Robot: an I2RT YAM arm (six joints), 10 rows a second.
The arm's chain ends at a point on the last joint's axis. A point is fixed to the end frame.
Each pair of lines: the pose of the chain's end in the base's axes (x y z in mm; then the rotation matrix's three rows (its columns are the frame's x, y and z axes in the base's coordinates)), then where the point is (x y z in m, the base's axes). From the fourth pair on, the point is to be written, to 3 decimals.
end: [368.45 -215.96 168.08], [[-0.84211 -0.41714 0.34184], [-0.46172 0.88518 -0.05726], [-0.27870 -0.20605 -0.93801]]
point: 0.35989 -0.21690 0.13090
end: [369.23 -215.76 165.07], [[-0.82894 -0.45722 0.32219], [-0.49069 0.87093 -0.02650], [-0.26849 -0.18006 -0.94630]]
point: 0.35986 -0.21638 0.12808
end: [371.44 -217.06 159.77], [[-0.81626 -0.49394 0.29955], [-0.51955 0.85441 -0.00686], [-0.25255 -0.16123 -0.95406]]
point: 0.36120 -0.21775 0.12302
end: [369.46 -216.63 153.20], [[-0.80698 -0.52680 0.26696], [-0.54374 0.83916 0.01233], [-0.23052 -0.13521 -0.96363]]
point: 0.358 -0.217 0.117
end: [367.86 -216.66 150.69], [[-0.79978 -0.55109 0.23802], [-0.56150 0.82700 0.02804], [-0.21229 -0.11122 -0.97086]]
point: 0.355 -0.217 0.115
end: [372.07 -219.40 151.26], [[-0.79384 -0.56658 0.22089], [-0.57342 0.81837 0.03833], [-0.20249 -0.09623 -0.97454]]
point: 0.359 -0.220 0.115
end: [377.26 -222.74 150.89], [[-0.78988 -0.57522 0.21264], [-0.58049 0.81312 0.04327], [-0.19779 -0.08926 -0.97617]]
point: 0.364 -0.223 0.115
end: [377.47 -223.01 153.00], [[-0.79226 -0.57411 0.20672], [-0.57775 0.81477 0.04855], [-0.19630 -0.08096 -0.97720]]
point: 0.364 -0.223 0.117
